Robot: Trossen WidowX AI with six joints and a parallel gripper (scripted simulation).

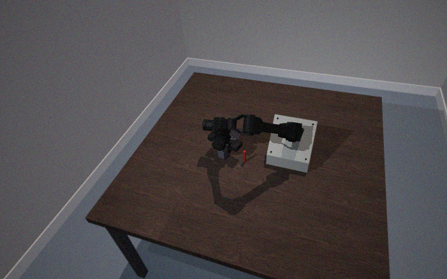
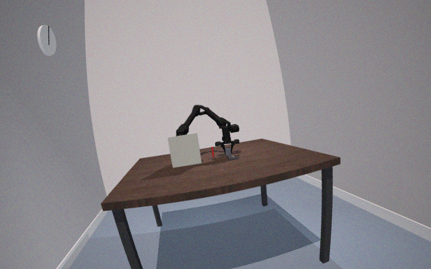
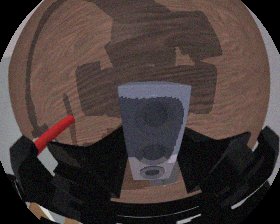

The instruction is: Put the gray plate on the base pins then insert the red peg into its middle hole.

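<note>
Now: the dark base 140 mm to the right of my gripper tip and 20 mm ahead of it. Round my gripper tip: red peg: 120 mm behind, 30 mm above, 20 mm to the left; gray plate: 30 mm above.
</note>
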